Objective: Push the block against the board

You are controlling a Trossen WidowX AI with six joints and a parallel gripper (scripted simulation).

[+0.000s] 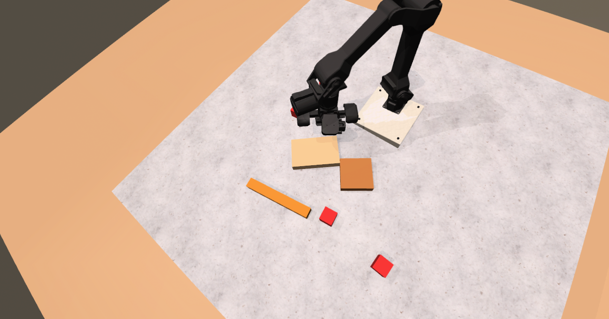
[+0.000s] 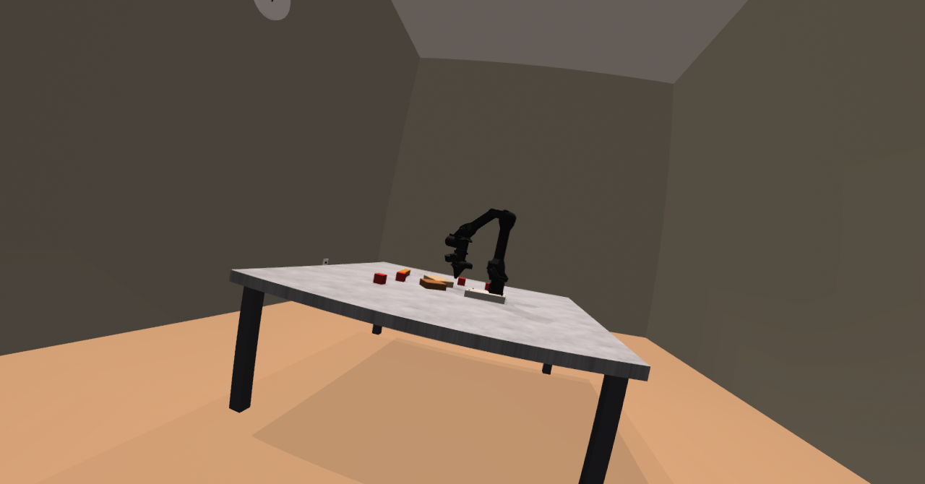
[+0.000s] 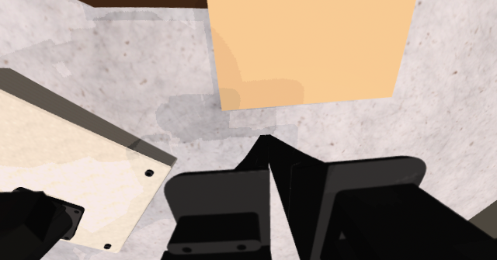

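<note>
My gripper tip is now 9 cm short of the pale tan board, 1 cm to the right of it and 3 cm above it. Also, from my gripper tip: orange square block: 7 cm ahead, 17 cm to the left, 3 cm below; then orange bar: 28 cm ahead, 1 cm to the left, 3 cm below.
</note>
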